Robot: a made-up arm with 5 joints.
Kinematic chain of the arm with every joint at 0, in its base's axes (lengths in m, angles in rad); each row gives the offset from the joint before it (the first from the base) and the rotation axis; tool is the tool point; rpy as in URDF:
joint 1: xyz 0 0 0.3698 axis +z
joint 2: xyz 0 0 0 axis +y
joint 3: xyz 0.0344 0 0.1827 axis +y
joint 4: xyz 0.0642 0 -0.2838 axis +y
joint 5: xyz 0.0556 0 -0.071 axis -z
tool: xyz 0 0 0 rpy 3.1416 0 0
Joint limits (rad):
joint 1: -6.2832..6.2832
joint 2: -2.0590..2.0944
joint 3: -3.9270..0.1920
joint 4: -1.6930..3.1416
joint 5: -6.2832..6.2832
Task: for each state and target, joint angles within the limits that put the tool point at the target. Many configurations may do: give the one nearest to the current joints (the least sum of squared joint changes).
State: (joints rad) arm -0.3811 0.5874 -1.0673 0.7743 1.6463
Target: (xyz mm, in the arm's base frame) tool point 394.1 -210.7 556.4
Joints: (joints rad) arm -0.4910 0.1835 -1.6107 0.6283 1.6463
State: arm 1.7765 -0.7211 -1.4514 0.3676 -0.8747
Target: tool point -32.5 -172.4 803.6
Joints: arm 1.3845 -1.4679 -1.4212 0.3458 -0.8747
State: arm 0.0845 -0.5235 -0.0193 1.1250 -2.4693
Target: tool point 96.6 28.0 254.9
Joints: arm 0.2821 -0.6442 0.0399 1.6229 -2.4693
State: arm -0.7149 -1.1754 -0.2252 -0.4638 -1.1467
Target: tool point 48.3 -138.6 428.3
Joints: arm -1.2355 -0.9705 0.1920 -1.3229 -1.1467
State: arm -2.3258 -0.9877 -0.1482 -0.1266 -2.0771
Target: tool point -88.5 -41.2 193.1
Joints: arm -2.7059 -0.3133 0.1920 0.5262 -2.0771
